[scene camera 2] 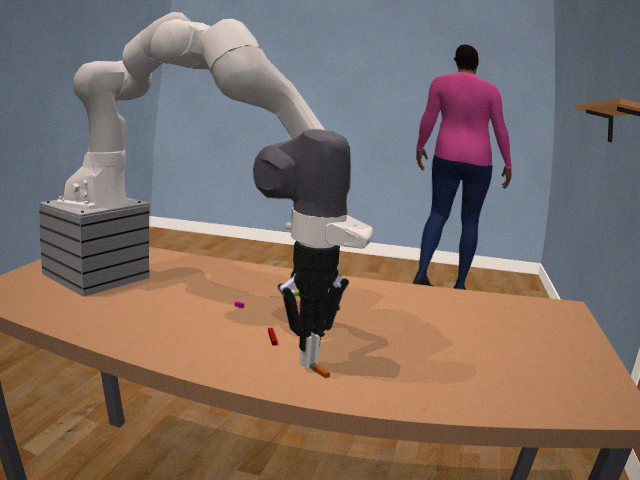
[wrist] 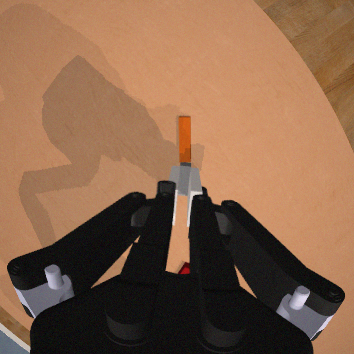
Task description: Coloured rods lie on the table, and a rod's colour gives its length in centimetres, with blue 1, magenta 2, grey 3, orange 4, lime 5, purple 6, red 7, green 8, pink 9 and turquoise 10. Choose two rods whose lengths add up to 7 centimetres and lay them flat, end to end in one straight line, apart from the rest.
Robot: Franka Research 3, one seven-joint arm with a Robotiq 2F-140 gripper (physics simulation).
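Note:
My gripper is shut on the grey rod, low at the table top. The end of the grey rod shows between the fingertips in the wrist view; the fingers hide the rest. The orange rod lies flat just beyond the fingertips, in line with the grey rod, and their ends look to be touching or very close. The red rod lies to the left of the fingers in the scene view. The magenta rod lies farther back left.
A lime rod and a blue rod show in part behind the gripper. The table's front edge runs near the orange rod. The robot's base block stands at the back left. A person stands behind the table.

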